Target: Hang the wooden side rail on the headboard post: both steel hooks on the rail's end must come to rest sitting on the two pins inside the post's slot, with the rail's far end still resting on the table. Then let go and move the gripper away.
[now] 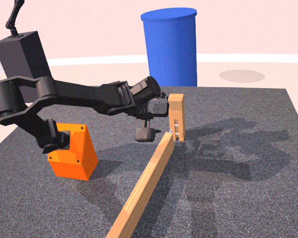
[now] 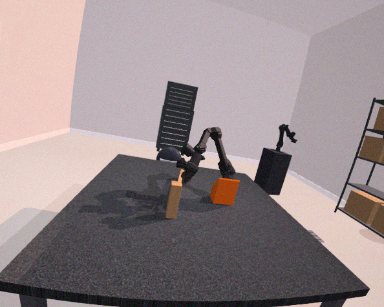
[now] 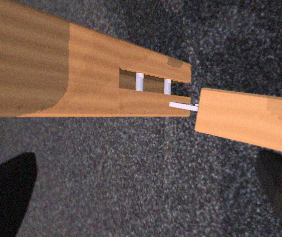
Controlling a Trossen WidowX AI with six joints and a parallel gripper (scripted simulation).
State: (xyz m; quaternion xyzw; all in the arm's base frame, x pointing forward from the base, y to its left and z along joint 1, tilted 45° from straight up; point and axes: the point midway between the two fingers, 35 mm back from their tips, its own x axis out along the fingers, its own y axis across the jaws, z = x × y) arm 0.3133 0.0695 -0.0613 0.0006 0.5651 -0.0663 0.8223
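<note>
My gripper tip is now 70 mm to the right of the wooden headboard post, 50 mm short of it and 50 mm above it.
</note>
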